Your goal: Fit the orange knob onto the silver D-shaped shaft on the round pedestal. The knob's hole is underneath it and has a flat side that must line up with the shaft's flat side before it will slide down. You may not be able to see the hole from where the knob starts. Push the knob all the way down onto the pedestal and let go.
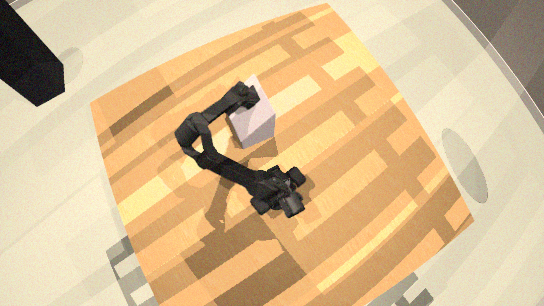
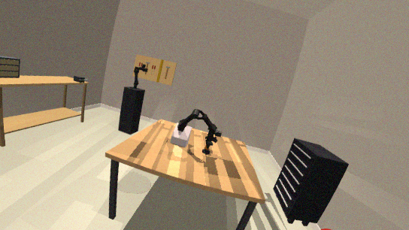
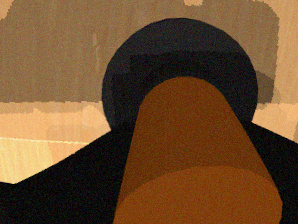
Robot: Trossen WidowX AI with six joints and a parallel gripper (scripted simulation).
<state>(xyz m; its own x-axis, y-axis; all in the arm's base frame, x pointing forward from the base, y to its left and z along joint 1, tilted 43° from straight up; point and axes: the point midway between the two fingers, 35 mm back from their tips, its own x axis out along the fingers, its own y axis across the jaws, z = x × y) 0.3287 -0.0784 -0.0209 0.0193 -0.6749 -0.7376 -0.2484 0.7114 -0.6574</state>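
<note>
Now: gripper tip 3 cm below the orange knob. Round my gripper tip: dark round pedestal: 2 cm below.
</note>
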